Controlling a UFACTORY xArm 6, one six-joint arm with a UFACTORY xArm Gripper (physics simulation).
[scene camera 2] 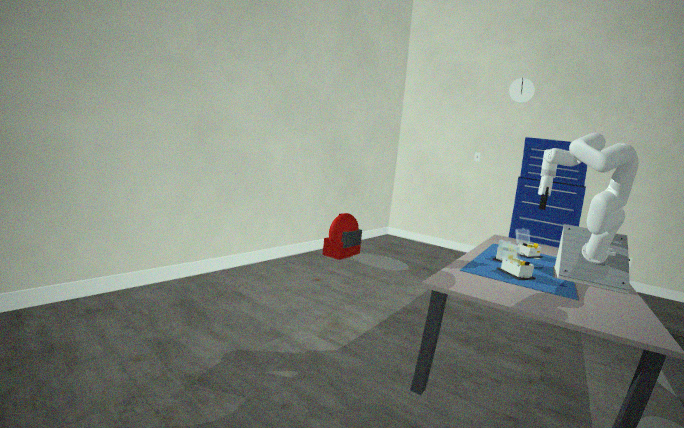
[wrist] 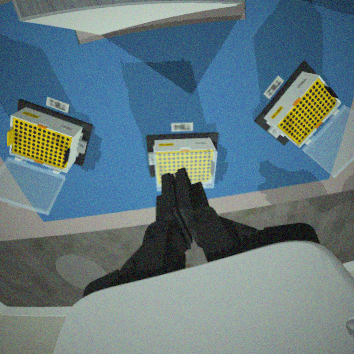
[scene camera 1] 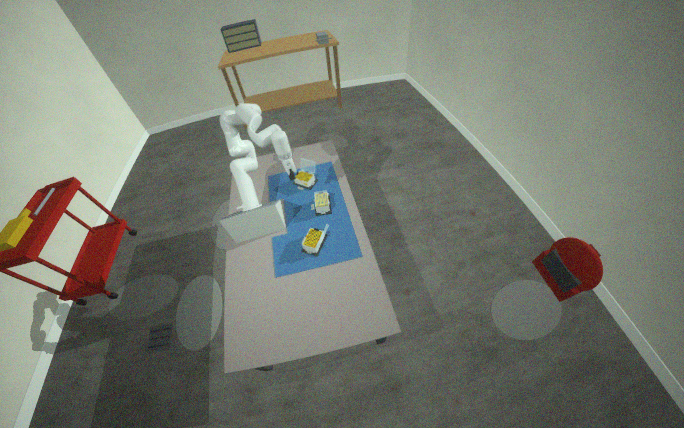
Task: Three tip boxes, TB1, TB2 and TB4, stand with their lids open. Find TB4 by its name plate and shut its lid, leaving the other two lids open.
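Places are measured from the arm's base along level axes (x left, y back, z up), in centimetres.
Pixels of known places: gripper, fingertip midpoint: (scene camera 2: pixel 541 209) (wrist: pixel 180 186) (scene camera 1: pixel 292 179); arm's base at its link origin: (scene camera 2: pixel 594 253) (scene camera 1: pixel 252 208).
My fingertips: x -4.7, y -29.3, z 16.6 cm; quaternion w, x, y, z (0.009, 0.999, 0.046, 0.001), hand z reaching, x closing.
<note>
Ahead of a thing's pixels: the offset from my fingertips to its top centre. "*": to the spot under its first point. Level surfaces: height alone.
TB4 @(dy -12.3, dx -0.1, dz -22.1 cm) (scene camera 1: pixel 321 202) (wrist: pixel 202 144) is the middle box. Its name plate @(* dy -7.2, dx +1.1, dz -29.6 cm) (wrist: pixel 181 127) faces the robot base. Its clear lid @(* dy -11.6, dx +2.4, dz -22.1 cm) (wrist: pixel 197 160) lies down over the yellow rack. TB1 @(dy +0.1, dx -25.8, dz -22.4 cm) (scene camera 1: pixel 313 241) (scene camera 2: pixel 529 250) (wrist: pixel 42 142) stands left in the wrist view, its clear lid (wrist: pixel 34 184) open. TB2 @(dy -8.7, dx +26.0, dz -22.4 cm) (scene camera 1: pixel 304 179) (scene camera 2: pixel 518 268) (wrist: pixel 304 110) stands right in the wrist view, its lid @(* dy -13.8, dx +31.5, dz -19.2 cm) (scene camera 1: pixel 307 164) (wrist: pixel 330 142) open. My gripper (scene camera 1: pixel 292 177) (scene camera 2: pixel 542 208) (wrist: pixel 180 186) is shut and empty, well above the boxes. Its fingers cover part of TB4 in the wrist view.
The boxes stand on a blue mat @(dz -29.8 cm) (scene camera 1: pixel 290 264) (wrist: pixel 115 200) on the table @(dz -30.1 cm) (scene camera 1: pixel 302 312) (scene camera 2: pixel 605 317). The robot's grey base block (scene camera 1: pixel 254 224) (scene camera 2: pixel 570 262) stands beside the mat. A red cart (scene camera 1: pixel 95 252), a wooden shelf table (scene camera 1: pixel 282 47) and a blue cabinet (scene camera 2: pixel 544 217) stand away from the table.
</note>
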